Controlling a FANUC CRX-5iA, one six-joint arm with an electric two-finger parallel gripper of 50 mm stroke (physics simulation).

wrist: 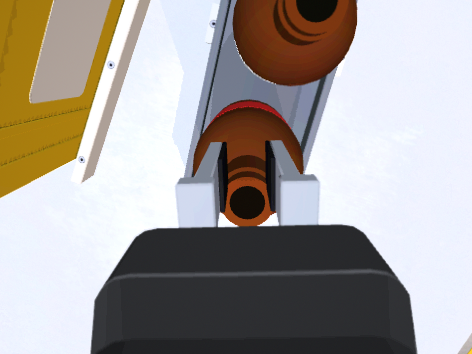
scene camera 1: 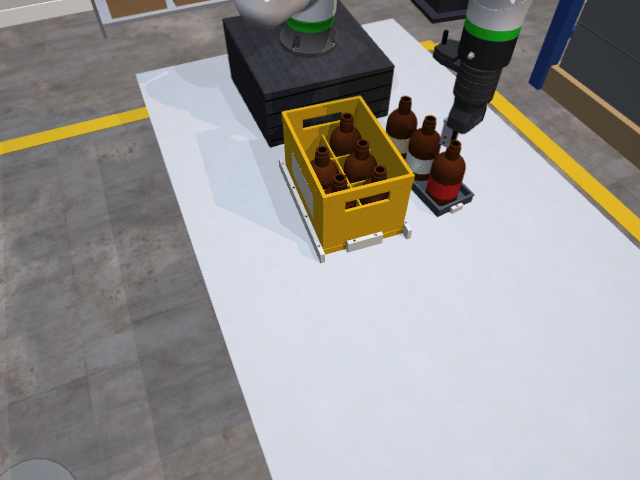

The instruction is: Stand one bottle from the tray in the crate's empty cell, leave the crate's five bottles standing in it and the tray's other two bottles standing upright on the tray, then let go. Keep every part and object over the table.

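Frame: origin at the arm's base, x back, y down, z right, level; centimetres.
Seen in the pictures: gripper, fingertip midpoint: [wrist: 246,163] [scene camera 1: 447,142]; arm's base, origin of the base link: [scene camera 1: 308,41].
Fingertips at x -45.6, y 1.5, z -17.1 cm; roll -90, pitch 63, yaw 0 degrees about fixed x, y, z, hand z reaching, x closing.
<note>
Pixels of each thing's top centre, then the offset from my fingertips to it. "*": a spot on its surface instead. Level surfaces: height alone.
- red-labelled brown bottle, middle of its top: [wrist: 249,202] [scene camera 1: 455,143] dx -1.5, dy -0.8, dz -0.9 cm
- dark tray, middle of its top: [wrist: 279,39] [scene camera 1: 420,165] dx +7.3, dy +12.7, dz +0.5 cm
- middle bottle, middle of its top: [scene camera 1: 430,118] dx +7.6, dy -0.7, dz +0.5 cm
- far bottle, middle of its top: [scene camera 1: 406,99] dx +15.9, dy -0.7, dz +2.6 cm
- yellow crate, middle of its top: [scene camera 1: 343,141] dx +4.2, dy -2.2, dz +21.9 cm
- front block, surface spot: [scene camera 1: 364,241] * dx -10.6, dy +12.9, dz +21.8 cm
- corner block, surface spot: [scene camera 1: 407,230] * dx -10.8, dy +12.5, dz +12.1 cm
- white table top, its level: dy +15.3 cm
The red-labelled brown bottle [scene camera 1: 446,180] [wrist: 248,130] stands upright at the near end of the dark tray [scene camera 1: 439,210] [wrist: 250,87]. My gripper [scene camera 1: 450,139] [wrist: 246,163] is shut on its neck, one finger on each side. The middle bottle [scene camera 1: 423,144] [wrist: 295,60] and the far bottle [scene camera 1: 401,124] stand upright on the tray. The yellow crate [scene camera 1: 367,219] [wrist: 30,140] holds five brown bottles: back right [scene camera 1: 345,139], middle right [scene camera 1: 360,165], front right [scene camera 1: 379,174], middle left [scene camera 1: 323,170] and front left [scene camera 1: 339,181]. Its back left cell is empty; crate walls hide the lower bottle parts.
The crate stands left of the tray in the scene view, bordered by a long white rail [scene camera 1: 302,214] [wrist: 107,80], a front block [scene camera 1: 364,241] and a corner block [scene camera 1: 407,230]. The robot's dark pedestal [scene camera 1: 315,67] stands behind the crate. Everything rests on the white table top [scene camera 1: 413,335].
</note>
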